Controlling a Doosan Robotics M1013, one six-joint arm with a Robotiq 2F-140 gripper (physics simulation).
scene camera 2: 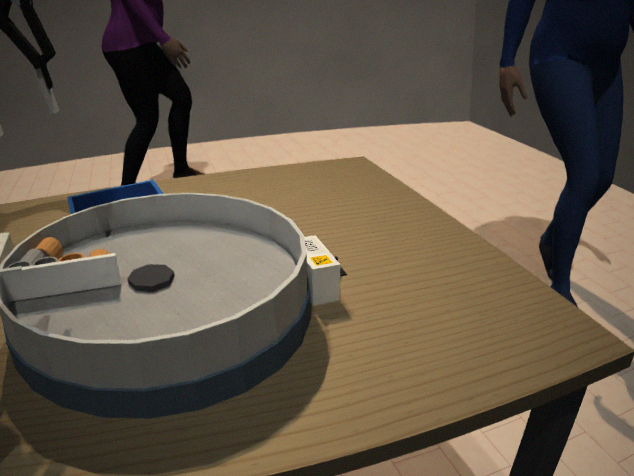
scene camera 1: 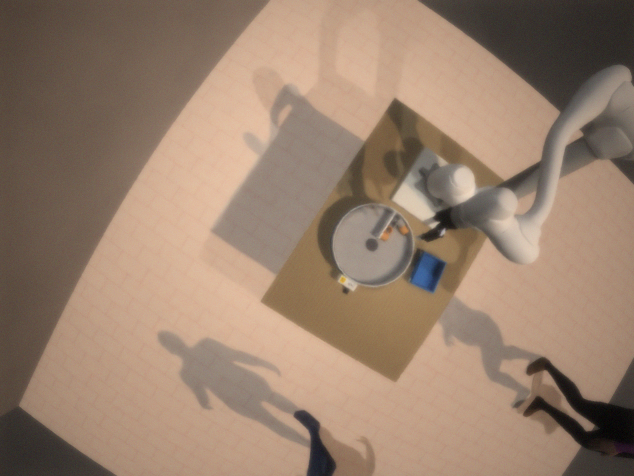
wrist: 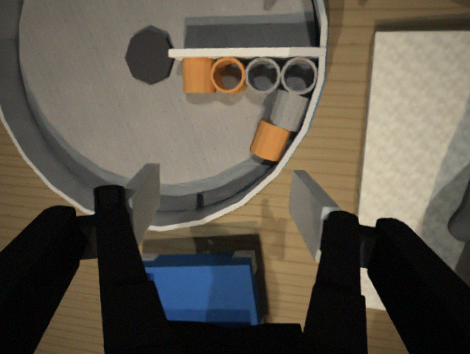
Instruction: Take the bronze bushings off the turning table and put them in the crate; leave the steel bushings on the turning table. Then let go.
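Places are measured from the arm's base along level axes (x back, y down, z right), in millimetres.
Pixels of known places: gripper, between the fingertips: [scene camera 2: 27,124] [scene camera 1: 421,230] [wrist: 225,187]; arm's base, origin of its link: [scene camera 1: 435,185].
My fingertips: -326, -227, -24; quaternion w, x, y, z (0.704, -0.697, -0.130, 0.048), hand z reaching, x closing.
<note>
For each thing: its middle in the pictures, then the offset to it from my fingertips, as dx, dy, dz. "spot": a spot on its surface instead. Level surfaces: height alone.
- turning table, middle of its body: [wrist: 151,58] [scene camera 2: 151,280] [scene camera 1: 372,245] -164, +215, +76
- upright bronze bushing, middle of its body: [wrist: 231,76] -54, +195, +70
- steel bushing, middle of its body: [wrist: 288,110] [scene camera 2: 32,266] +17, +195, +45
- third bronze bushing, middle of its body: [wrist: 270,139] [scene camera 2: 46,254] +4, +195, +8
- blue crate, middle of its body: [wrist: 198,302] [scene camera 2: 117,210] [scene camera 1: 427,272] -58, +242, -267
- wooden table, height of its surface: dy +268
- white box with a yellow label, a spot on its surface: [scene camera 2: 323,276] spot: -398, +224, +88
The turning table [scene camera 1: 358,256] [scene camera 2: 220,266] [wrist: 100,110] is a round grey walled dish with a white divider. Along the divider, in the wrist view, are a bronze bushing [wrist: 198,75] on its side, an upright bronze bushing [wrist: 228,90] and two upright steel bushings [wrist: 263,91] [wrist: 283,75]. By the outer wall lie a steel bushing [wrist: 290,110] and a third bronze bushing [wrist: 270,141] [scene camera 2: 50,246], end to end. The blue crate [scene camera 1: 428,271] [scene camera 2: 115,193] [wrist: 205,290] shows no bushings in its visible part. My gripper [scene camera 1: 424,233] [wrist: 225,187] is open and empty, above the gap between turning table and crate.
A pale slab [scene camera 1: 413,197] [wrist: 410,125] lies on the wooden table [scene camera 1: 358,327] [scene camera 2: 409,307] beside the turning table. A white box with a yellow label [scene camera 1: 347,282] [scene camera 2: 323,276] sits at the turning table's rim. Two people [scene camera 2: 153,87] [scene camera 2: 578,102] stand beyond the table.
</note>
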